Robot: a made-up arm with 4 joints.
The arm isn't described. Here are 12 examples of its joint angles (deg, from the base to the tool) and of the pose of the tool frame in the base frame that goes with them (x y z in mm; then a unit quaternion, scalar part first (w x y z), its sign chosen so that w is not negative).
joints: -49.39 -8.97 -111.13 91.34
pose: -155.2 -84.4 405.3 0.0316 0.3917 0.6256 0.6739
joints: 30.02 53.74 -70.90 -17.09
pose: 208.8 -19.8 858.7 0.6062 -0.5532 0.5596 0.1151
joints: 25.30 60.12 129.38 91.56
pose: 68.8 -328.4 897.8 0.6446 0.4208 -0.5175 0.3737
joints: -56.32 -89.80 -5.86 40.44
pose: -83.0 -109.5 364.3 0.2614 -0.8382 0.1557 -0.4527
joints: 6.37 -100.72 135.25 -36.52
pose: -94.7 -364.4 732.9 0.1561 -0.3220 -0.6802 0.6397
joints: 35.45 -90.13 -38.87 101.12
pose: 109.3 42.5 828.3 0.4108 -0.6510 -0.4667 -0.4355
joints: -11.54 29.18 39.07 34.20
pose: -105.3 -448.4 681.0 0.7207 0.6336 0.0740 -0.2715
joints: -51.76 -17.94 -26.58 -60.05
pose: -209.8 -377.2 506.0 0.8517 0.4542 0.1944 -0.1745
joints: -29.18 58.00 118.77 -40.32
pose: -223.9 -207.0 712.1 0.2188 0.2027 -0.2465 -0.9221
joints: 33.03 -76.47 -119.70 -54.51
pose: 152.5 -189.9 1010.5 0.6238 0.1346 -0.0772 0.7660
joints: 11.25 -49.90 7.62 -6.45
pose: 107.0 -377.6 715.2 0.6261 0.6467 0.4352 -0.0218
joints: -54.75 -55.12 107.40 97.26
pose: -167.3 -43.2 364.3 0.4964 -0.6018 0.5192 0.3491
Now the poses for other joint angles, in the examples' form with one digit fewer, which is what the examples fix.
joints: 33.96 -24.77 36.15 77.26
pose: 161 -225 739 0.398 0.879 0.258 0.038
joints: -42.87 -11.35 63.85 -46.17
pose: -288 -395 509 0.358 0.538 0.377 -0.663
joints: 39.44 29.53 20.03 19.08
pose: 209 -166 1036 0.948 0.111 0.270 -0.128
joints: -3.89 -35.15 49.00 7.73
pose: -90 -408 615 0.437 0.796 0.254 -0.332
